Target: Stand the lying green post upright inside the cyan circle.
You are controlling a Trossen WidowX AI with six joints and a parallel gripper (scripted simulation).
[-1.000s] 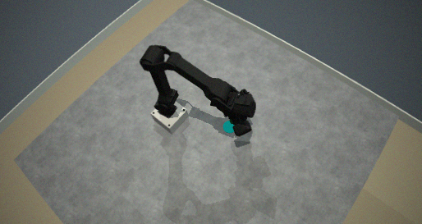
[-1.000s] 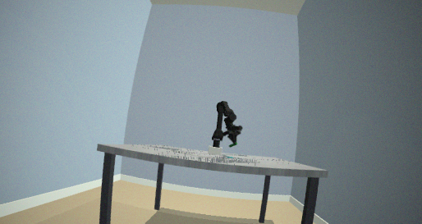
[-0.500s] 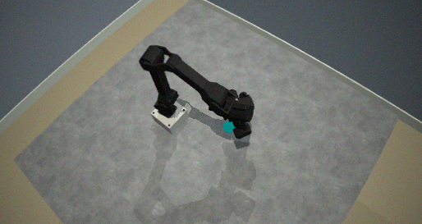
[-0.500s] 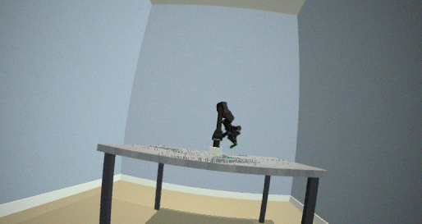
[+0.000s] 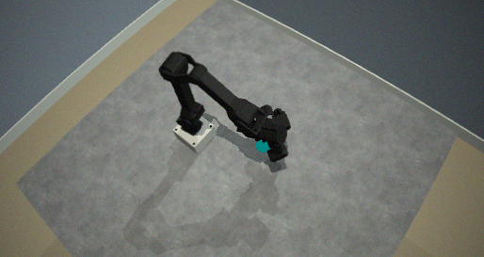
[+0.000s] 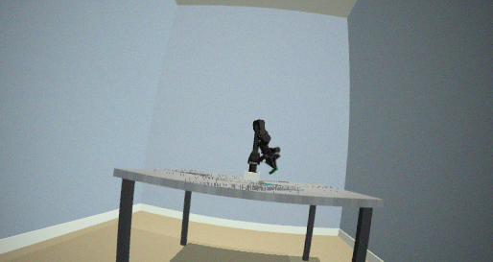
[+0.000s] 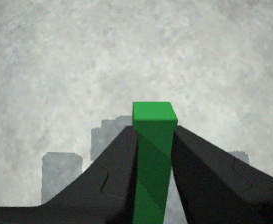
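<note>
The cyan circle lies 11 cm below my gripper tip, 6 cm behind it and 2 cm to the right of it. The rest, counted from my gripper tip: green post 1 cm to the right, 1 cm below, 1 cm behind.
</note>
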